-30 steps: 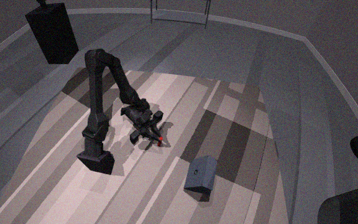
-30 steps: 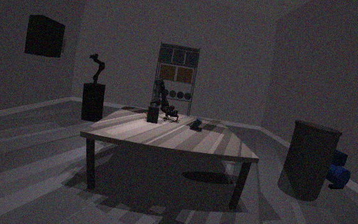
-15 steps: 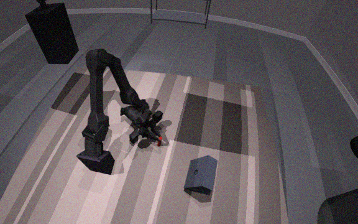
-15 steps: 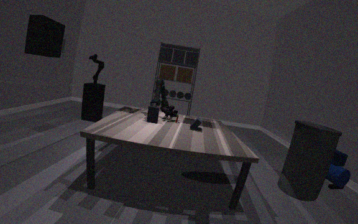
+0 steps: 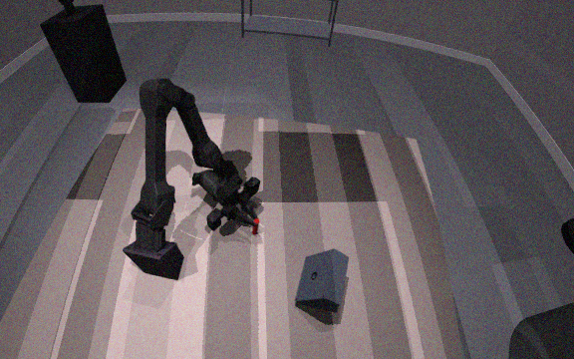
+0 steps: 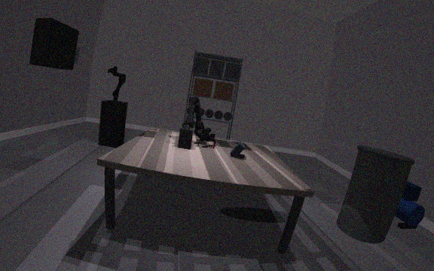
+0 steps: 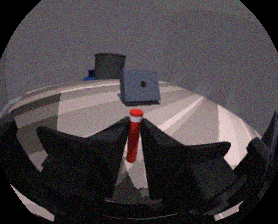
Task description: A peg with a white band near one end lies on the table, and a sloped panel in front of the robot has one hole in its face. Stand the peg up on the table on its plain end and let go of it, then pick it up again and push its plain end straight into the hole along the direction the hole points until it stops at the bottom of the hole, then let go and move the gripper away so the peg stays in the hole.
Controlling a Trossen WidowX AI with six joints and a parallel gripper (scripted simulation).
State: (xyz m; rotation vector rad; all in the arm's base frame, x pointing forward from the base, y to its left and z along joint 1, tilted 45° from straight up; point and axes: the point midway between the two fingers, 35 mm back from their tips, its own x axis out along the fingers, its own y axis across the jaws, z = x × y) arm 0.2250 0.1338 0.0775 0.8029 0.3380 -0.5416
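The red peg lies 10 mm below my gripper tip. The rest, counted from my gripper tip: sloped panel: 180 mm ahead, 140 mm to the right, 20 mm below.
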